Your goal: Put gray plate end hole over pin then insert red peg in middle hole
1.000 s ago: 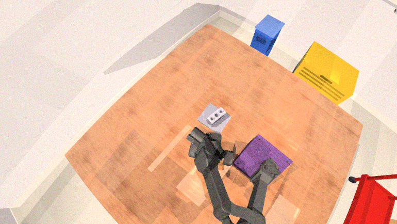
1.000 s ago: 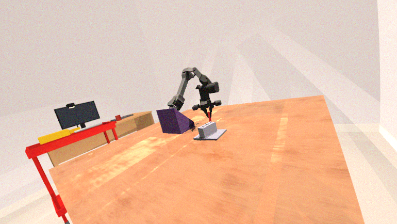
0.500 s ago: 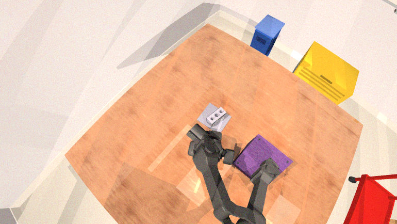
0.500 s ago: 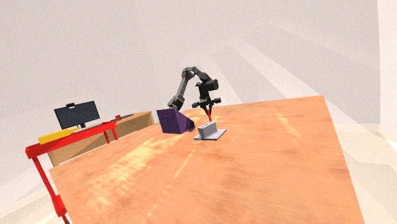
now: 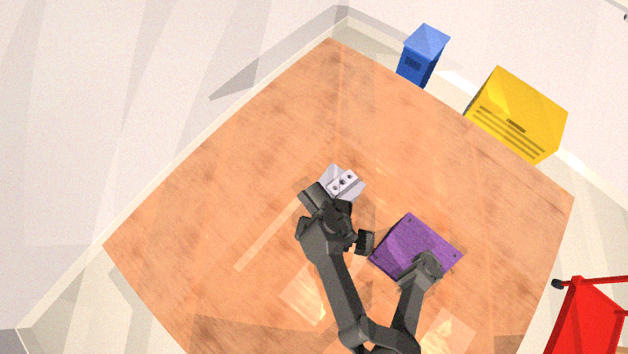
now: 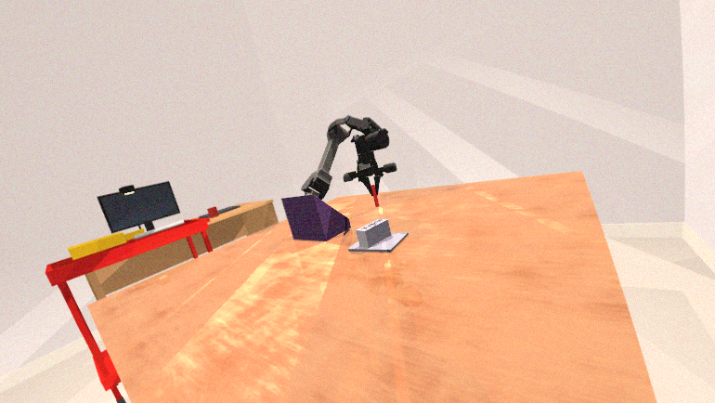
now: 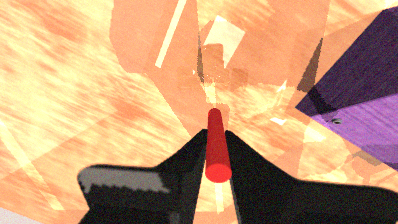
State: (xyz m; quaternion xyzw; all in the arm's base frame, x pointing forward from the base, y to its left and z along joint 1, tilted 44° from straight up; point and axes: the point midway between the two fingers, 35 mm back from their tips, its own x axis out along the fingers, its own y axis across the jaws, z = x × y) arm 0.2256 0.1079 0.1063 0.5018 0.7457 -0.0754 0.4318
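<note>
Right now the gray plate is 16 cm to the right of my gripper tip, 12 cm ahead of it and 6 cm below it. Also, from my gripper tip: flat gray base: 14 cm to the right, 13 cm ahead, 9 cm below; then red peg: right at my gripper tip.
</note>
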